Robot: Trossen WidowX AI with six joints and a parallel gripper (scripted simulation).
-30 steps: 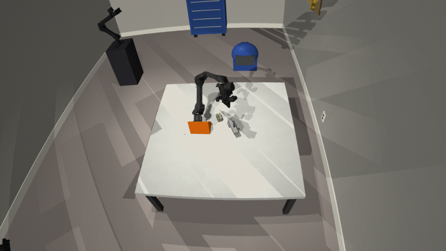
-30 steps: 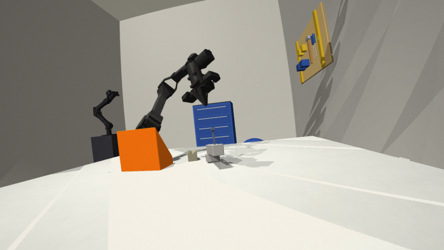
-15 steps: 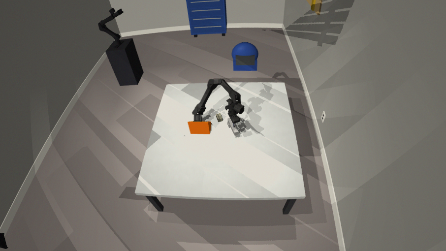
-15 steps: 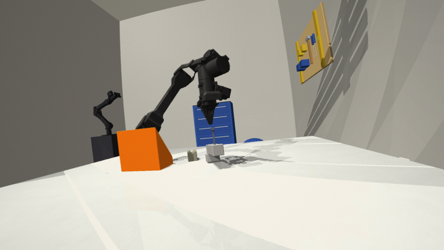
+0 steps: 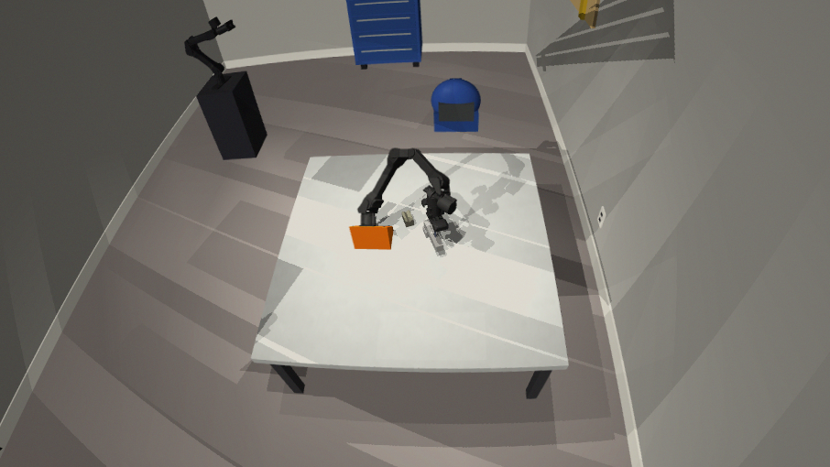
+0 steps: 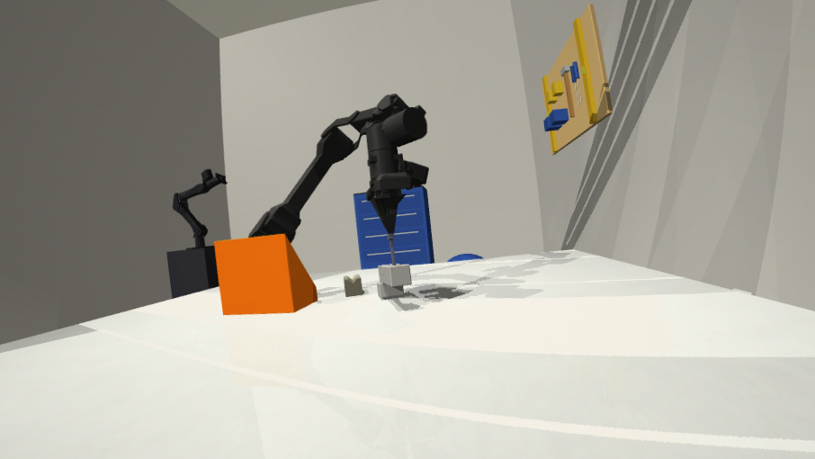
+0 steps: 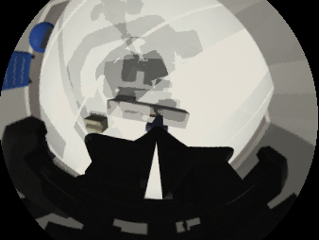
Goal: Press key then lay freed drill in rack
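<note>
Right now the blue drill is 30 mm below my gripper tip. Also, from my gripper tip: rack 140 mm behind, 160 mm to the left, 120 mm below.
</note>
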